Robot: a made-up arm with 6 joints.
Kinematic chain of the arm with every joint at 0, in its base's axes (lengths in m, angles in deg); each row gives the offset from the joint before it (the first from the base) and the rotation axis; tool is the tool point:
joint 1: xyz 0 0 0.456 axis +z
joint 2: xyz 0 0 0 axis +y
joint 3: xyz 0 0 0.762 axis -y
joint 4: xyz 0 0 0 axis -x
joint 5: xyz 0.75 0 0 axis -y
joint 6: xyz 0 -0.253 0 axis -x
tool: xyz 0 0 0
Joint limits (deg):
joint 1: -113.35..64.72
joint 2: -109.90..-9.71
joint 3: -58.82..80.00
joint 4: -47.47..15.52
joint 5: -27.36..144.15
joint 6: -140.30..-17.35
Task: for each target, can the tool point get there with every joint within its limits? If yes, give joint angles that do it. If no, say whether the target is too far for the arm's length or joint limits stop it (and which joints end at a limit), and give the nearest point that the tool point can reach.
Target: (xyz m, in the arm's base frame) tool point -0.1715 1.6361 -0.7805
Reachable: no: too far | nearest point -0.1526 1.4562 0.0010 | short by 0.802 m
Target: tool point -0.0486 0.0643 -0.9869
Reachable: no: joint limits stop it (at a limit: joint 1, joint 2, joint 3, joint 4) | nearest point -0.2448 -0.1356 0.5181 | short by 1.531 m
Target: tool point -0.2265 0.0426 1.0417
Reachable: yes | joints -79.71 -75.14 -34.26 -31.71 94.01 -71.54
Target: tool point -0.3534 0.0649 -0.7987
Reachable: no: joint limits stop it (at a limit: joint 1, joint 2, joint 3, joint 4) | nearest point -0.2448 -0.1356 0.5181 | short by 1.336 m
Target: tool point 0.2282 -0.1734 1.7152
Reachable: yes | joints 23.53 -26.52 20.82 8.67 -5.88 -90.69
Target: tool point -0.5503 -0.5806 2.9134
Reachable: no: too far | nearest point -0.3265 -0.3445 1.9139 | short by 1.051 m
